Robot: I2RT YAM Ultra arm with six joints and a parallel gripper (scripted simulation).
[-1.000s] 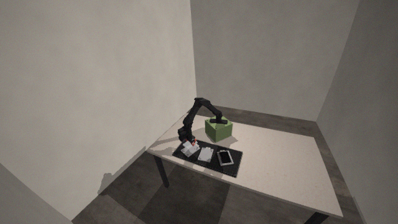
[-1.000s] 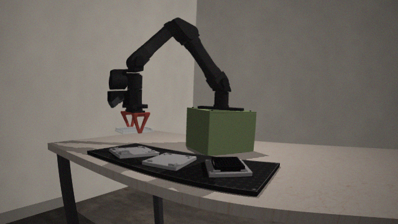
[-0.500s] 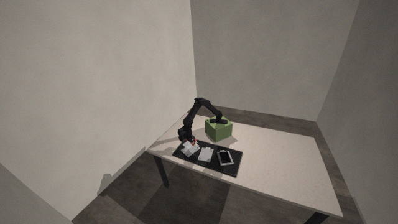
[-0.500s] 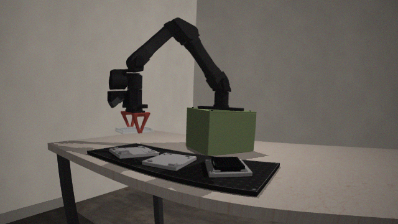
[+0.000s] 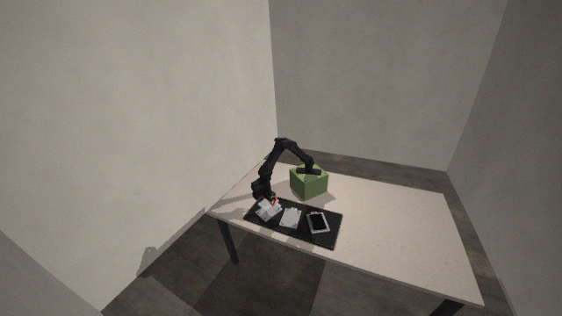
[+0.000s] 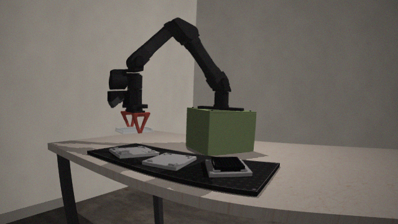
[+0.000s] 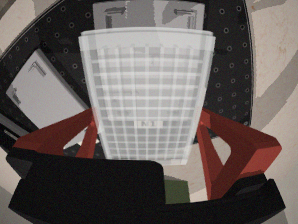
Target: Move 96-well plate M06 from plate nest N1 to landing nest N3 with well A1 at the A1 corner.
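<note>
The white 96-well plate lies right at my hand. The rest, counted from my hand: label 9 cm below, 7 cm behind, 5 cm to the left; black plate 35 cm to the left, 7 cm below, 5 cm ahead.
</note>
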